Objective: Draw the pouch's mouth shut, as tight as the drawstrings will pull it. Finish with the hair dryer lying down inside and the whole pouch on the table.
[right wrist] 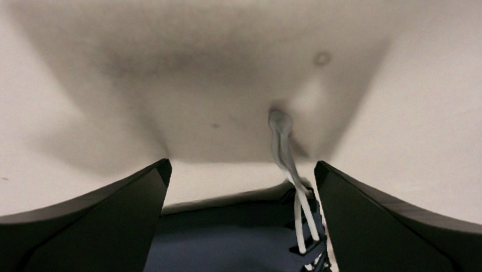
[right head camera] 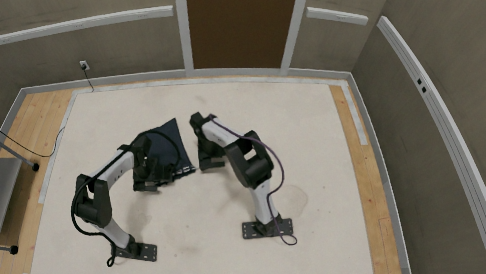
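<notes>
The dark navy pouch (right head camera: pixel 168 141) (right wrist: pixel 215 250) lies on the floor mat, partly covered by the left arm in the head view. Its mouth edge, with white drawstring threaded through slots, faces the front right. A pale doubled drawstring (right wrist: pixel 286 152) runs from the pouch's corner onto the mat and ends in a rounded knot. My right gripper (right head camera: pixel 211 159) (right wrist: pixel 242 163) is open above that corner, the drawstring showing between its fingers, nearer the right-hand one in the wrist view. My left gripper (right head camera: pixel 151 181) is over the pouch's front left part; its fingers are too hidden to judge. The hair dryer does not show.
Both arms stand on the pale mat (right head camera: pixel 320 200), their base plates (right head camera: pixel 145 252) (right head camera: pixel 286 227) nearer the front. A grey wheeled table (right head camera: pixel 9 182) stands at the left edge. Walls and a brown door panel (right head camera: pixel 240 32) are at the back.
</notes>
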